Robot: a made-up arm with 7 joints.
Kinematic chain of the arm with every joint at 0, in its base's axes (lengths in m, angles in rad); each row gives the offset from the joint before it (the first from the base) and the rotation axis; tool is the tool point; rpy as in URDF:
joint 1: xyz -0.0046 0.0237 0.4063 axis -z
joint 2: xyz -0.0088 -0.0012 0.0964 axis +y
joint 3: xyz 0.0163 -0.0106 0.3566 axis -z
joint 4: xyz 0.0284 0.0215 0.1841 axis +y
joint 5: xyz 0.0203 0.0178 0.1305 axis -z
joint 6: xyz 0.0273 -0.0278 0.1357 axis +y
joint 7: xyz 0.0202 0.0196 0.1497 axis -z
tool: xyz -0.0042 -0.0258 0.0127 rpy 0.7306 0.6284 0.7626
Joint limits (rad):
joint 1: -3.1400..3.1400
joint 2: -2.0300..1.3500
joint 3: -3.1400..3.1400
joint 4: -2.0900..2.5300
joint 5: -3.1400..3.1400
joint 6: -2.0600..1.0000
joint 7: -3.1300..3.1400
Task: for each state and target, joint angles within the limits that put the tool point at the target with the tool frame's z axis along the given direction. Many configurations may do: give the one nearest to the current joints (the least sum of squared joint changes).
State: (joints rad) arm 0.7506 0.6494 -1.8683 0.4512 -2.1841 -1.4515 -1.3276
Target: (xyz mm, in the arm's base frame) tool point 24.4 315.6 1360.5 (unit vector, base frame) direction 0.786 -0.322 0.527
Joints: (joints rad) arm 0.8236 -0.1252 -1.9990 0.3481 -2.4301 -1.0350 -1.6711
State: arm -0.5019 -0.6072 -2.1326 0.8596 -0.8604 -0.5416 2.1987
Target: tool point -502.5 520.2 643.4 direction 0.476 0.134 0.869
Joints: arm 0.2280 -1.1926 -1.9496 1.4959 -1.1542 -0.9099 2.2924
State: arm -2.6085 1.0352 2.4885 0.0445 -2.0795 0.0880 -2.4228
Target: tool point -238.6 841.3 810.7 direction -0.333 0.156 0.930
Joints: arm -2.2579 1.3160 2.1827 0.8544 -2.1337 0.0330 -2.5718
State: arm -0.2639 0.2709 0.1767 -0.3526 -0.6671 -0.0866 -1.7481
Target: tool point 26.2 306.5 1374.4 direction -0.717 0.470 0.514
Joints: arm -1.0808 0.5025 0.4040 -0.7450 -0.4344 -0.2689 -1.2105
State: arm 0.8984 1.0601 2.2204 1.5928 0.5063 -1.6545 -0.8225
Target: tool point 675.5 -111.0 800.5 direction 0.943 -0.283 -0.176
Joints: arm -0.1060 1.2109 2.1005 1.1960 0.2788 -2.0166 -0.7435
